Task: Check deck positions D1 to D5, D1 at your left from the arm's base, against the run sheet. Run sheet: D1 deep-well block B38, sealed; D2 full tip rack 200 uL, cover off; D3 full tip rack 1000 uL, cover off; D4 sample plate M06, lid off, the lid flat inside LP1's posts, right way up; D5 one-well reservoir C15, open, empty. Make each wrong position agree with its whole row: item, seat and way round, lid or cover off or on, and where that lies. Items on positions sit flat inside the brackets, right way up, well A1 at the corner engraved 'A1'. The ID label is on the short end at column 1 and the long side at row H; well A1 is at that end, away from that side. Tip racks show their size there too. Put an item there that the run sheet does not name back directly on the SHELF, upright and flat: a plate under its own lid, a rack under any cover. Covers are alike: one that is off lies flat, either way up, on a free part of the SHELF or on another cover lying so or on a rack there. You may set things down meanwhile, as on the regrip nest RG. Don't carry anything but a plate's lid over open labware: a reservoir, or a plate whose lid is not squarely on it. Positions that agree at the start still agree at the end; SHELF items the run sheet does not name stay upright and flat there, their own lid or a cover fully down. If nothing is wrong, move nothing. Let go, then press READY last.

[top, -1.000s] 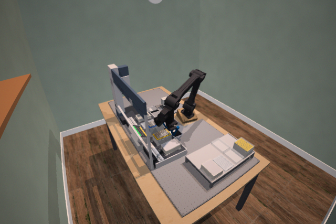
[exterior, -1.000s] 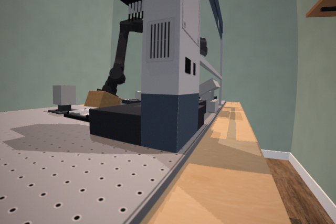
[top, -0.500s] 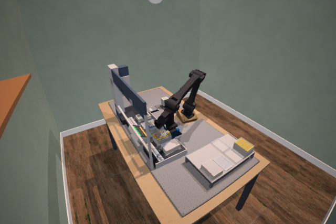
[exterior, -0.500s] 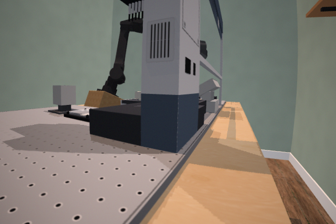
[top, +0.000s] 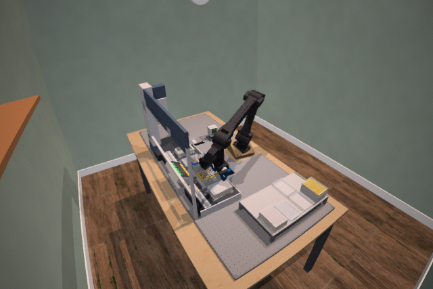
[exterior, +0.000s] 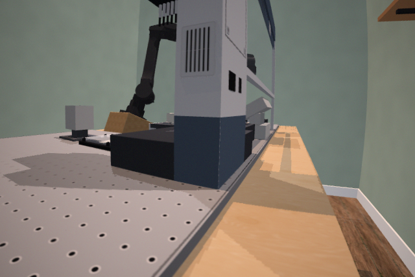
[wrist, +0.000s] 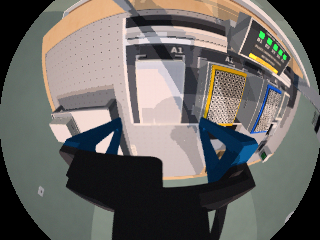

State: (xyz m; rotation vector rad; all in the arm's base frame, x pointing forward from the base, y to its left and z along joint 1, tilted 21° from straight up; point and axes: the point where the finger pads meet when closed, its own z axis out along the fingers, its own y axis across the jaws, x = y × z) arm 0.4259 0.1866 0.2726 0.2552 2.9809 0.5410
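Right now my hand is 110 mm above the white block. The rest, counted from my hand: yellow-framed tip rack (10 mm behind, 120 mm to the right, 90 mm below); then gantry beam (150 mm ahead, 310 mm to the right, 330 mm above); then blue-framed tip rack (20 mm behind, 240 mm to the right, 70 mm below).
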